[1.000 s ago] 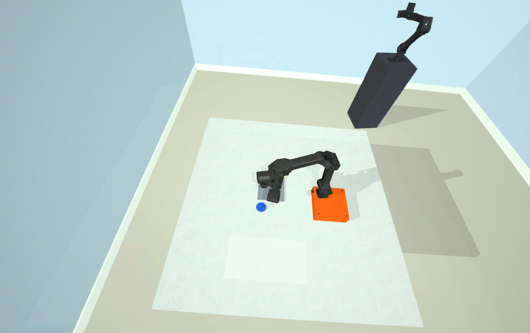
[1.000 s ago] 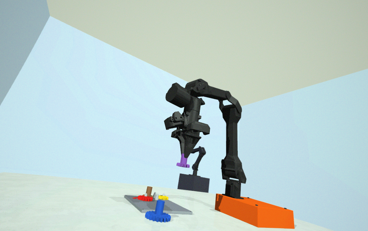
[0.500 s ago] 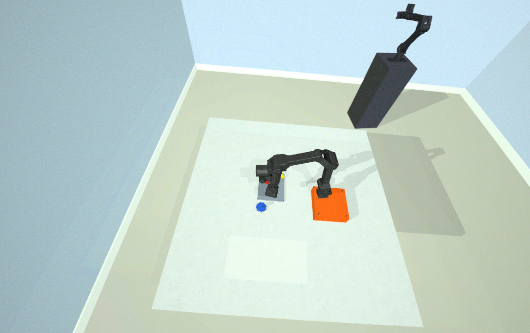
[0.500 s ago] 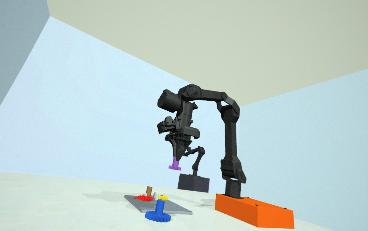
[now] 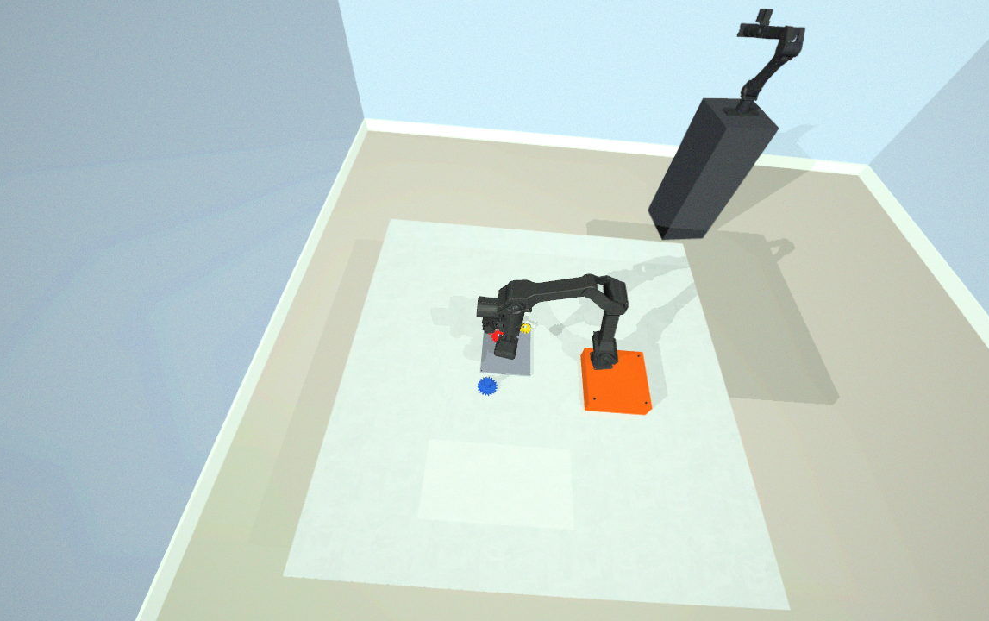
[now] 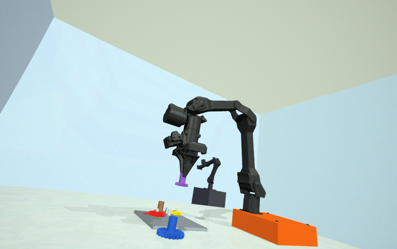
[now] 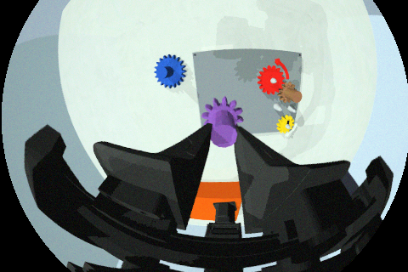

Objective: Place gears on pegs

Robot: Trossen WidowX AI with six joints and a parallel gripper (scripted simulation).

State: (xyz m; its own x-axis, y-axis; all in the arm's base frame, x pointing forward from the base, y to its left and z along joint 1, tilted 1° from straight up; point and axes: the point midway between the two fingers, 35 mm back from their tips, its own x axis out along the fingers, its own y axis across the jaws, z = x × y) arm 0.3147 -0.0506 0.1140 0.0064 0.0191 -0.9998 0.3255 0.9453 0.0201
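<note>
Right now my gripper tip is 20 mm past the brown gear, 130 mm to the left of it and 110 mm above it. The rest, counted from my gripper tip: blue gear: 70 mm ahead, 80 mm to the left, 120 mm below; then purple gear: 10 mm below; then red gear: 10 mm ahead, 100 mm to the right, 120 mm below.
</note>
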